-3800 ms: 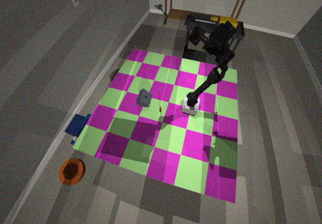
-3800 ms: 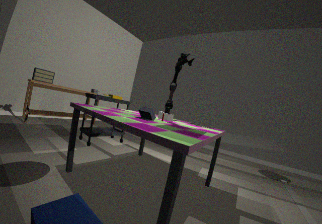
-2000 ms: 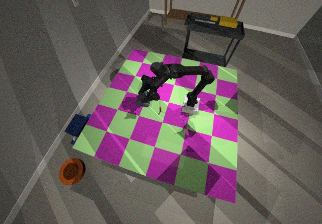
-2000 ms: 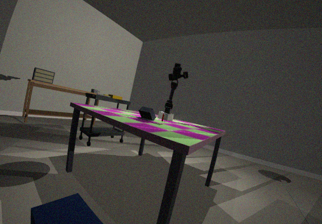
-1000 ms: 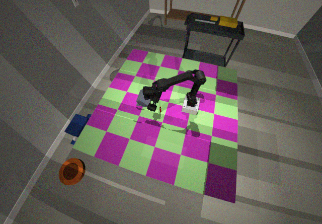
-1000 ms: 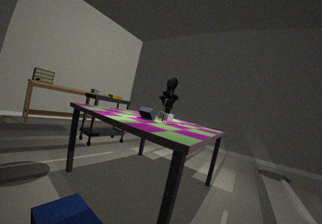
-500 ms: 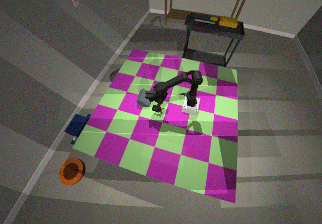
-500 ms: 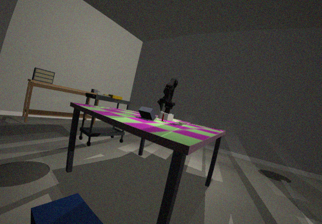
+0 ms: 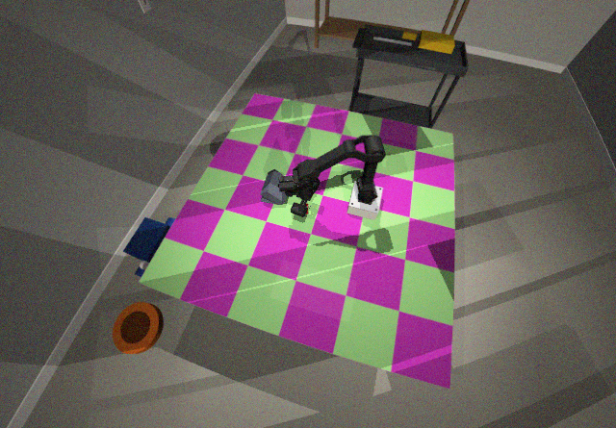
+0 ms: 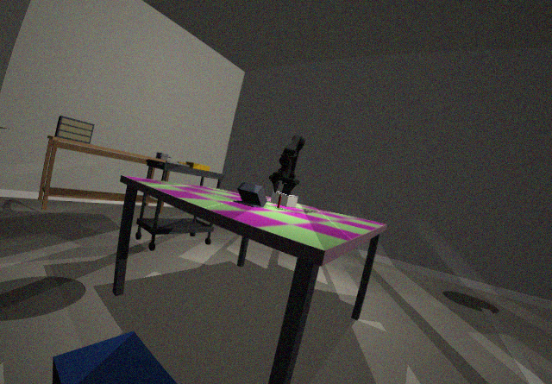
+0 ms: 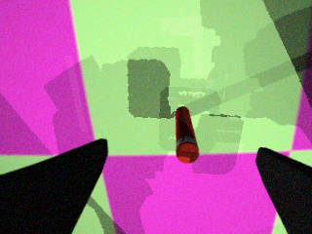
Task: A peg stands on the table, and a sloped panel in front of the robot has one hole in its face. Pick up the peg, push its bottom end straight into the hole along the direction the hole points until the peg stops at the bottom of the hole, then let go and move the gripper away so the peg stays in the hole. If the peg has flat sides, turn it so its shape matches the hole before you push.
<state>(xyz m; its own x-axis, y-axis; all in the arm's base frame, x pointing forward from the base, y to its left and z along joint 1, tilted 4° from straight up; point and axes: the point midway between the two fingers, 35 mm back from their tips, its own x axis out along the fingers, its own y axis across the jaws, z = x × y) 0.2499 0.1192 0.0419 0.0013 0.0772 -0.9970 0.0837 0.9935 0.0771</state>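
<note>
Now: the red round peg 30 mm below my gripper tip. Also, from my gripper tip: grey sloped panel 170 mm ahead, 70 mm to the right, 30 mm below.
</note>
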